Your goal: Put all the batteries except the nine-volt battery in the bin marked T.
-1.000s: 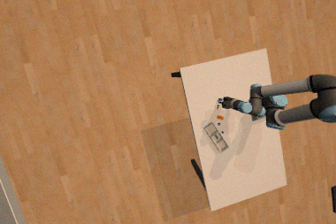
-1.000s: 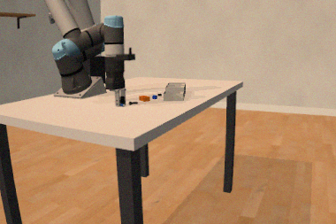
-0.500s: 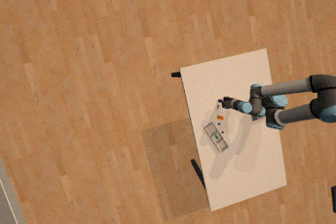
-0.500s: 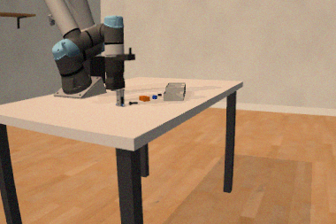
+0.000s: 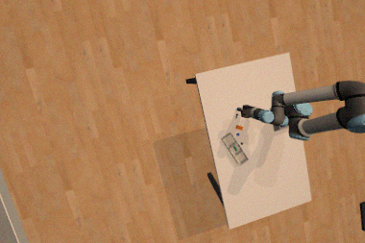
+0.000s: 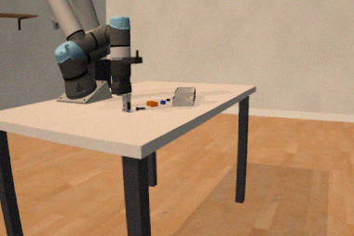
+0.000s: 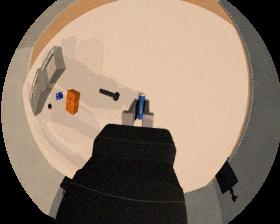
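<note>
Right now the black screw is 2 cm ahead of my hand, 5 cm to the left of it and 1 cm below it. From my hand the other things lie so: blue cylinder 1 cm below; then orange block 1 cm ahead, 15 cm to the left, 1 cm below; then green piece 9 cm ahead, 29 cm to the left, 1 cm below.
</note>
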